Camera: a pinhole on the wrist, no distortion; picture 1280 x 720 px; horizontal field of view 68.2 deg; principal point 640.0 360.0 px. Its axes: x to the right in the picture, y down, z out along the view. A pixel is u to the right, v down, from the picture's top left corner.
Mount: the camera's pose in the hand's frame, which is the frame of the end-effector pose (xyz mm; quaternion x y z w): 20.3 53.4 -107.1 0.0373 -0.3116 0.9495 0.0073
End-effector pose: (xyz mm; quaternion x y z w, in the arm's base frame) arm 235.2 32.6 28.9 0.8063 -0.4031 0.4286 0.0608
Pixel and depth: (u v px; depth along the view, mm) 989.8 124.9 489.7
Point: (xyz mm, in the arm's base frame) 534.4 35.1 -260.2
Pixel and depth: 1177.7 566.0 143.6
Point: 256.8 104.5 6.7
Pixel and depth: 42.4 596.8 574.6
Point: 798.7 -56.3 283.9
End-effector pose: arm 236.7 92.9 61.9 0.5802 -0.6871 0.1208 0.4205
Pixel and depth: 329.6 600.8 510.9
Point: 465.8 -302.3 -27.9
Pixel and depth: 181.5 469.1 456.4
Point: 382.5 -309.4 41.8
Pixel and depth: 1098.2 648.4 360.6
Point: 401.0 26.3 -195.7
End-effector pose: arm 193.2 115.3 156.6 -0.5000 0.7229 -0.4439 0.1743
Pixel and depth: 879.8 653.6 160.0
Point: 241.2 119.0 223.8
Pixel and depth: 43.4 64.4 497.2
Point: 344.8 -391.6 123.6
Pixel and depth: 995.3 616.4 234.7
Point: 330.4 125.0 231.1
